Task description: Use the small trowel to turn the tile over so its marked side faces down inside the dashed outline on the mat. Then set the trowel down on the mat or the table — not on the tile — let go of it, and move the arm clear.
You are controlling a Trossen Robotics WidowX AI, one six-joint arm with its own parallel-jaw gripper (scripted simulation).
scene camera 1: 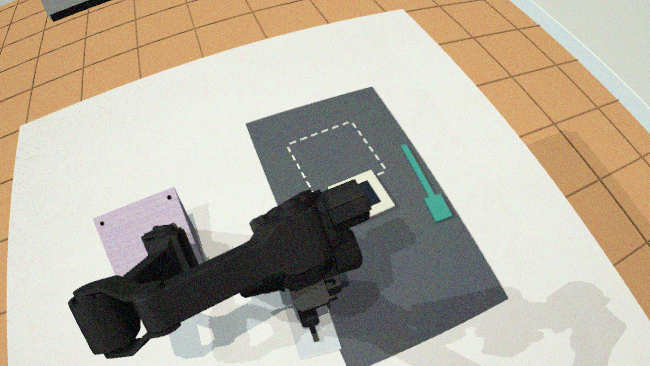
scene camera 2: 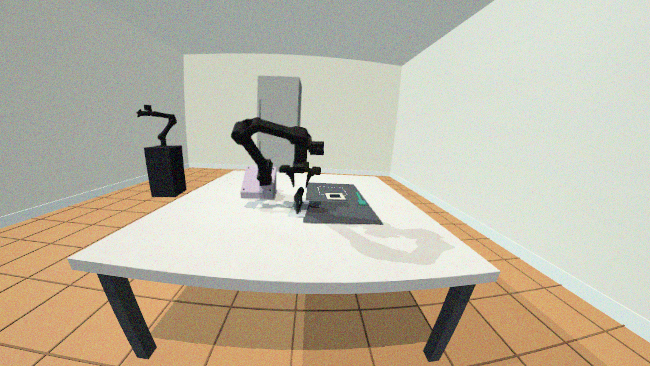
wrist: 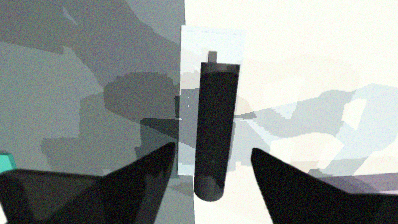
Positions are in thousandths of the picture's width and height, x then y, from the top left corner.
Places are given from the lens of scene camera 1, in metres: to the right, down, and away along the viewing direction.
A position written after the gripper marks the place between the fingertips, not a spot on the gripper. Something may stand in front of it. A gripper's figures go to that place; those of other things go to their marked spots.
gripper (scene camera 1: 462,777): -0.04, 0.17, 0.72
cream tile (scene camera 1: 585,553): 0.11, 0.04, 0.93
